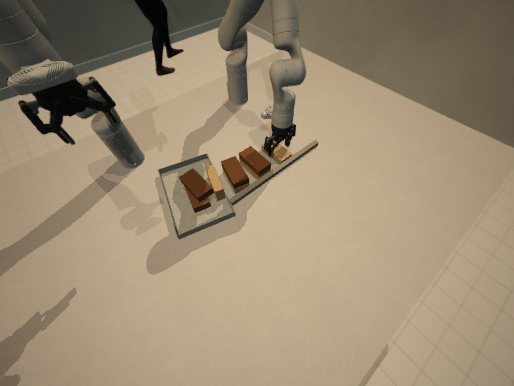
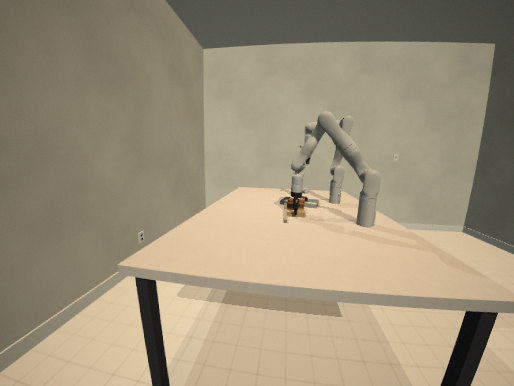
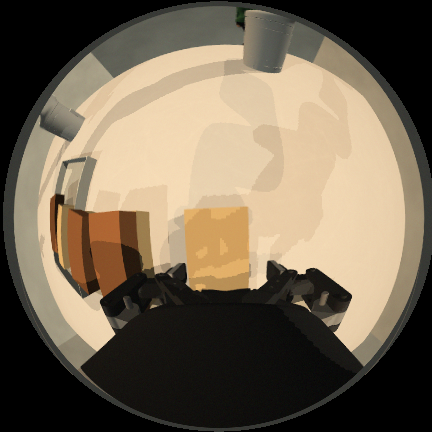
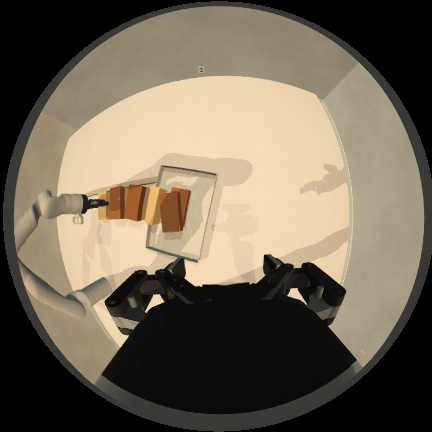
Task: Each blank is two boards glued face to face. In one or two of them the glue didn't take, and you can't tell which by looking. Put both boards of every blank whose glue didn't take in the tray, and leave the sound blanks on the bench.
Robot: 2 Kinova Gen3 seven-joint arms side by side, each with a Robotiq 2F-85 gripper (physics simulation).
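Frame: origin at the left arm's base, x right, y ahead, z up, level; metres.
Where they show: left gripper, fingertip midpoint: (image 1: 278, 150) (image 2: 295, 212) (image 3: 226, 271) (image 4: 101, 204); right gripper, fingertip midpoint: (image 1: 94, 133) (image 2: 307, 164) (image 4: 223, 265); left arm's base, origin of the base link: (image 1: 239, 99) (image 2: 364, 224) (image 3: 261, 64) (image 4: 105, 284); right arm's base, origin of the base link: (image 1: 133, 159) (image 2: 334, 202) (image 3: 76, 129).
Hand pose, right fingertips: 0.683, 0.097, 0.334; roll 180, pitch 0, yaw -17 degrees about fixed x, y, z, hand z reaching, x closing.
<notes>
Each offset is from my right fingertips to the top centre of the thing, as dx, dy, dz. "spot": to the spot under its first point.
My left gripper (image 1: 280, 143) (image 2: 295, 211) (image 3: 226, 271) is open, low over the light board @[-0.450, +0.256, -0.304] (image 1: 282, 153) (image 3: 216, 245) at the right end of the row, its fingers on either side. Two dark-topped blanks, one @[-0.338, +0.220, -0.274] (image 1: 255, 159) (image 3: 106, 232) nearer that board and one @[-0.253, +0.187, -0.274] (image 1: 234, 169) (image 4: 135, 202) nearer the tray, lie on the bench with light wood underneath. In the tray @[spot: -0.034, +0.223, -0.322] (image 1: 206, 226) (image 4: 190, 170), a dark board @[-0.131, +0.105, -0.272] (image 1: 194, 182) (image 4: 171, 212) rests across another dark board @[-0.111, +0.117, -0.302] (image 1: 200, 205). A light board @[-0.182, +0.147, -0.272] (image 1: 215, 180) (image 4: 153, 205) is at the tray's right wall. My right gripper (image 1: 93, 131) (image 4: 223, 265) is open and empty, high up.
A long thin strip (image 1: 280, 171) (image 2: 285, 212) runs along the front of the row, from the tray's right wall past the right-end board. The right arm's base (image 1: 120, 142) stands behind and left of the tray. A person's legs (image 1: 159, 45) show at the back.
</notes>
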